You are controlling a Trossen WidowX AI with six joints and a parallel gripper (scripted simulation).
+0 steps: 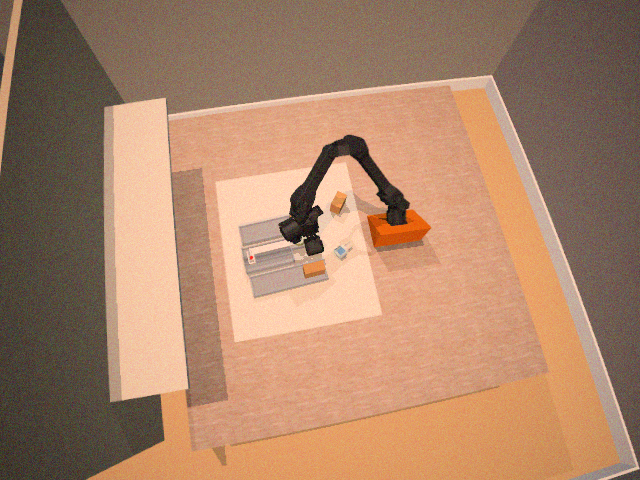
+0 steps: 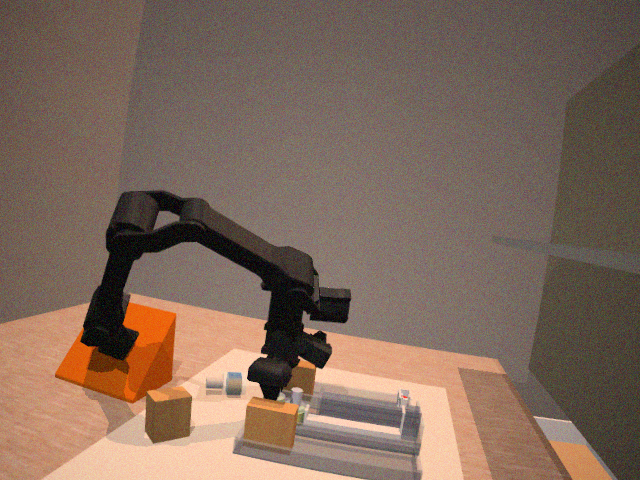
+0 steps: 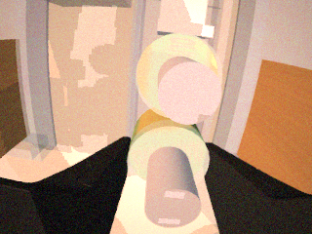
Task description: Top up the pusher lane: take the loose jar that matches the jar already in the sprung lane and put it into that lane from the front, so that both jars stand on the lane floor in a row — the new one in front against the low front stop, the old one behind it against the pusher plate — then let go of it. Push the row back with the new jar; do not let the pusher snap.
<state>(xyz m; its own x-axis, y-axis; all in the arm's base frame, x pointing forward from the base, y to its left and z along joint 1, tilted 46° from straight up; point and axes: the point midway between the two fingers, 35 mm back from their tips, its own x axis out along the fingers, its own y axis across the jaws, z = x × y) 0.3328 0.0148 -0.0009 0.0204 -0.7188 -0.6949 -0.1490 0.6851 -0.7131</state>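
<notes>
Right now my gripper tip is 14 cm short of the grey lane, 4 cm to the right of it and 2 cm above it. Round my gripper tip: red mark: 22 cm ahead, 7 cm to the left, 3 cm above; then pusher plate: 14 cm ahead, 5 cm to the left, 1 cm above; then long pale shelf: 50 cm ahead, 33 cm above, 4 cm to the left.
</notes>
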